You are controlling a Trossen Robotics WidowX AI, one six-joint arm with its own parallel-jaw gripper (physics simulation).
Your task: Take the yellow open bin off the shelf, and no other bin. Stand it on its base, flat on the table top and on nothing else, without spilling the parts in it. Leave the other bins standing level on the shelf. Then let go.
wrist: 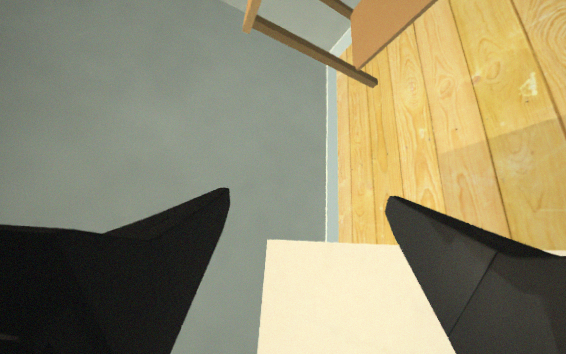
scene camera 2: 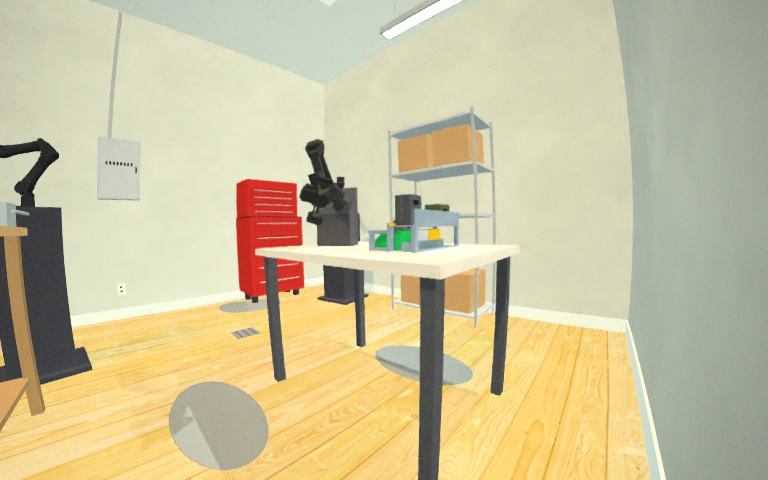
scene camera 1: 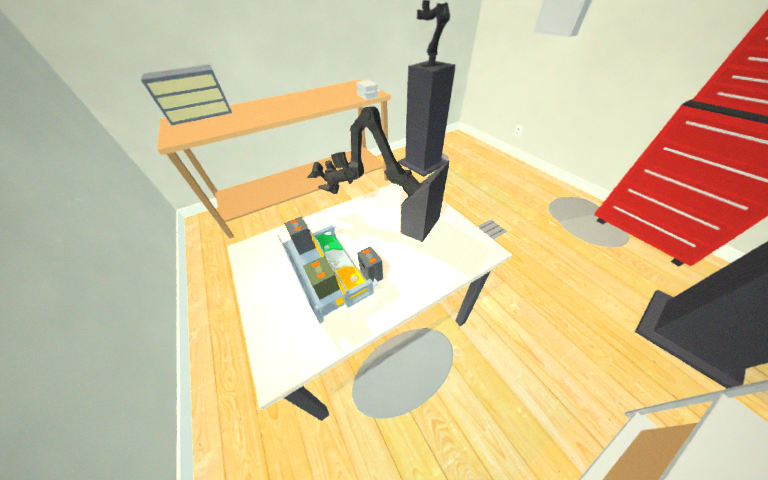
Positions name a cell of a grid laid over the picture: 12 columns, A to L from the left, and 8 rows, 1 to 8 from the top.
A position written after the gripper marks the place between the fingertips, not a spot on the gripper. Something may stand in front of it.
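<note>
Scene camera 2 shows the gripper (scene camera 2: E4), and the wrist view has the gripper (wrist: G5) as well.
</note>
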